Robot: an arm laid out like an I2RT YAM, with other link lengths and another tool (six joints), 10 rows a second.
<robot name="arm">
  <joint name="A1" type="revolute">
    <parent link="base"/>
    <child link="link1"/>
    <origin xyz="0 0 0.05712"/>
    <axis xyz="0 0 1"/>
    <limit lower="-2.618" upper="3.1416"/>
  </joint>
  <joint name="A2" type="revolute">
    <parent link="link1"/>
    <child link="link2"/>
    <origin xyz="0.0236 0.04 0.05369"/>
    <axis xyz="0 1 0"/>
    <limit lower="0" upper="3.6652"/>
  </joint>
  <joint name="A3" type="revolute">
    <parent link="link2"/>
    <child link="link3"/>
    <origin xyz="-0.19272 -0.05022 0"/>
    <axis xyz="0 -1 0"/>
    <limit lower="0" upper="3.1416"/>
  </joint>
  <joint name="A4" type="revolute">
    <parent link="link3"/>
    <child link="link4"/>
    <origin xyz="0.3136 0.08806 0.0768"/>
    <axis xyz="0 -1 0"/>
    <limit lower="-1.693" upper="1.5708"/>
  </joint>
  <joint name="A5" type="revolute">
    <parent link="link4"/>
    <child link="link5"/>
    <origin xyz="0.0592 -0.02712 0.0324"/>
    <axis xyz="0 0 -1"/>
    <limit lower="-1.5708" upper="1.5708"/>
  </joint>
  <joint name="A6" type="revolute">
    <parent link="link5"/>
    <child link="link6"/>
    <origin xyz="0.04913 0 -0.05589"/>
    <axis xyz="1 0 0"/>
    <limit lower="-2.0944" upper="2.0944"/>
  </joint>
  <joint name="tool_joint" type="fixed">
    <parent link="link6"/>
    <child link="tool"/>
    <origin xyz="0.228 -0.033 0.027" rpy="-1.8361 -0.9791 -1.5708"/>
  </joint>
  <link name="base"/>
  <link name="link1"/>
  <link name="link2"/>
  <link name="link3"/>
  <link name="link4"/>
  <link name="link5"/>
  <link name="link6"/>
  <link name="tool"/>
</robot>
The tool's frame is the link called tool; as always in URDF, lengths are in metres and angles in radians.
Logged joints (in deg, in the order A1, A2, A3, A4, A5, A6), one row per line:
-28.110 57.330 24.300 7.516 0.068 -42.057
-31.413 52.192 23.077 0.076 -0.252 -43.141
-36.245 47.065 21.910 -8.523 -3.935 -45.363
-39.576 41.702 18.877 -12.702 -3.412 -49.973
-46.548 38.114 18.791 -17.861 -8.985 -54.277
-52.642 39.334 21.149 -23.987 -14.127 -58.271
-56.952 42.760 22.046 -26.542 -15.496 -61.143
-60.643 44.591 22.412 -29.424 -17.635 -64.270
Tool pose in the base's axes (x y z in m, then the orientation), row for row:
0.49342 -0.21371 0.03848 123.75 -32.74 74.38
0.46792 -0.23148 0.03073 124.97 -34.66 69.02
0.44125 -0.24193 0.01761 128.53 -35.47 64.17
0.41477 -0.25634 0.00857 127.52 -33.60 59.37
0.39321 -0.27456 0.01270 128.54 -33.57 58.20
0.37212 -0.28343 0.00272 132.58 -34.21 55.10
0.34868 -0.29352 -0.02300 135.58 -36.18 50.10
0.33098 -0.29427 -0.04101 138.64 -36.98 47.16
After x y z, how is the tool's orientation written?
As a rotation vector, in degrees.
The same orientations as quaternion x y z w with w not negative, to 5 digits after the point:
0.80359 -0.21260 0.48300 0.27523
0.81544 -0.22616 0.45036 0.28477
0.83490 -0.23040 0.41683 0.27587
0.84006 -0.22135 0.39111 0.30386
0.84531 -0.22076 0.38274 0.30037
0.86260 -0.22258 0.35849 0.27905
0.87684 -0.23399 0.32401 0.26724
0.88875 -0.23706 0.30232 0.25005

